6 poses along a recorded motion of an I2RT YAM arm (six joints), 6.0 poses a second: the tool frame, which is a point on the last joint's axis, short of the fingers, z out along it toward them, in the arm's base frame.
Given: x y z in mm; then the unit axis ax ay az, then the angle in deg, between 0 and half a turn.
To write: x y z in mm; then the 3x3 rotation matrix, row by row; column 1 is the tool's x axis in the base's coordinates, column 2 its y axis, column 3 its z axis. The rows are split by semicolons. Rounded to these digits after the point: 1 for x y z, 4 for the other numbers.
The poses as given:
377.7 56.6 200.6 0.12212 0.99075 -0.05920 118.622
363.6 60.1 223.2 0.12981 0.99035 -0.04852 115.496
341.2 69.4 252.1 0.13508 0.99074 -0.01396 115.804
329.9 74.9 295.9 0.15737 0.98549 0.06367 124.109
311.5 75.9 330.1 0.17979 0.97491 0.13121 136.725
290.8 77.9 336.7 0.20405 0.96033 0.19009 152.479
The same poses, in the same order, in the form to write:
377.7 56.6 200.6; -0.4570 0.2309 0.8590; 0.1270 0.9728 -0.1939; -0.8804 0.0204 -0.4738
363.6 60.1 223.2; -0.4063 0.2277 0.8849; 0.1401 0.9725 -0.1859; -0.9029 0.0484 -0.4271
341.2 69.4 252.1; -0.4091 0.2047 0.8892; 0.1795 0.9735 -0.1415; -0.8947 0.1018 -0.4350
329.9 74.9 295.9; -0.5221 0.1893 0.8316; 0.2948 0.9550 -0.0324; -0.8003 0.2282 -0.5544
311.5 75.9 330.1; -0.6722 0.2130 0.7091; 0.3928 0.9144 0.0978; -0.6275 0.3443 -0.6983
290.8 77.9 336.7; -0.8083 0.2819 0.5169; 0.4576 0.8533 0.2502; -0.3706 0.4387 -0.8187

